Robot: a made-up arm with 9 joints. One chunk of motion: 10 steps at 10 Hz.
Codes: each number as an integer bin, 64 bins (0 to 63) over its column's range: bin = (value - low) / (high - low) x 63, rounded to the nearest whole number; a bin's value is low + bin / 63 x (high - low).
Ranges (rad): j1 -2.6..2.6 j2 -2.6..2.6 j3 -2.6..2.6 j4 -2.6..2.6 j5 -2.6..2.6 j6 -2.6..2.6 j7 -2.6..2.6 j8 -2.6..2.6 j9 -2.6..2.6
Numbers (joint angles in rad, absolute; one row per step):
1: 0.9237 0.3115 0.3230 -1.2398 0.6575 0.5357 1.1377 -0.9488 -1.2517
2: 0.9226 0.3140 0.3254 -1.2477 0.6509 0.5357 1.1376 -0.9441 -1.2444
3: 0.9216 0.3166 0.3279 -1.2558 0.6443 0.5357 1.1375 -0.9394 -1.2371
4: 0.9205 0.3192 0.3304 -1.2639 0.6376 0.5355 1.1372 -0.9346 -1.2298
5: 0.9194 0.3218 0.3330 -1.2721 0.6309 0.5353 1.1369 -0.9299 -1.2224
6: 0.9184 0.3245 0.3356 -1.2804 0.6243 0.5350 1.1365 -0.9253 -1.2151
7: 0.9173 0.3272 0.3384 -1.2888 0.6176 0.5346 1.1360 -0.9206 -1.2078
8: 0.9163 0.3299 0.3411 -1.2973 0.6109 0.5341 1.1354 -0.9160 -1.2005
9: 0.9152 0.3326 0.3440 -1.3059 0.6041 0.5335 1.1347 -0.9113 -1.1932
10: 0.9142 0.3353 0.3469 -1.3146 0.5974 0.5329 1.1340 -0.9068 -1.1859
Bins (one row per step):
1: 43 35 35 16 39 38 45 20 16
2: 43 35 35 16 39 38 45 20 16
3: 43 35 35 16 39 38 45 20 17
4: 43 35 36 16 39 38 45 20 17
5: 43 35 36 16 39 38 45 20 17
6: 43 35 36 16 39 38 45 20 17
7: 43 35 36 16 39 38 45 20 17
8: 43 35 36 16 39 38 45 20 17
9: 43 36 36 16 39 38 45 20 17
10: 43 36 36 16 39 38 45 21 17

